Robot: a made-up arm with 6 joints.
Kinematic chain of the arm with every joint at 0, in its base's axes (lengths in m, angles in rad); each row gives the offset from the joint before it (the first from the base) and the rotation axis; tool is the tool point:
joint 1: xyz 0 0 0.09 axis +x
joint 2: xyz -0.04 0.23 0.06 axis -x
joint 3: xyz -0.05 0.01 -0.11 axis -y
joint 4: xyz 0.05 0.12 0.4 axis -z
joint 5: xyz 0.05 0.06 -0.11 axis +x
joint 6: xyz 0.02 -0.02 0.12 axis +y
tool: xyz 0.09 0 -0.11
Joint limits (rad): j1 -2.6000..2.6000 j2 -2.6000..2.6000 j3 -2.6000..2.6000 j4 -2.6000..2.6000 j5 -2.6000..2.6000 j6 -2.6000..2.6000
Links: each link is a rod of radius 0.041 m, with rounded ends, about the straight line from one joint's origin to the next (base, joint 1, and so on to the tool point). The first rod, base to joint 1, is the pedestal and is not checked.
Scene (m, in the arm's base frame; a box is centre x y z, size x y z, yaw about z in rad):
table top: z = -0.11
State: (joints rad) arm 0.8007 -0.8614 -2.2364 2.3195 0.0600 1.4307
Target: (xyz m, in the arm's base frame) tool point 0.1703 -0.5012 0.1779
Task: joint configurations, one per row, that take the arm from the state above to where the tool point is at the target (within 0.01 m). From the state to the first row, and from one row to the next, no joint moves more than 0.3 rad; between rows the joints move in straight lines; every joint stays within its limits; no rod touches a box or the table.
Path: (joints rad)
1: 1.0733 -1.0393 -2.1662 2.3097 0.0706 1.4062
2: 1.3459 -1.2172 -2.0961 2.3000 0.0812 1.3816
3: 1.6185 -1.3951 -2.0259 2.2902 0.0918 1.3571
4: 1.8911 -1.5730 -1.9558 2.2804 0.1024 1.3326
5: 2.1637 -1.7509 -1.8856 2.2707 0.1130 1.3080
6: 2.4363 -1.9288 -1.8155 2.2609 0.1236 1.2835

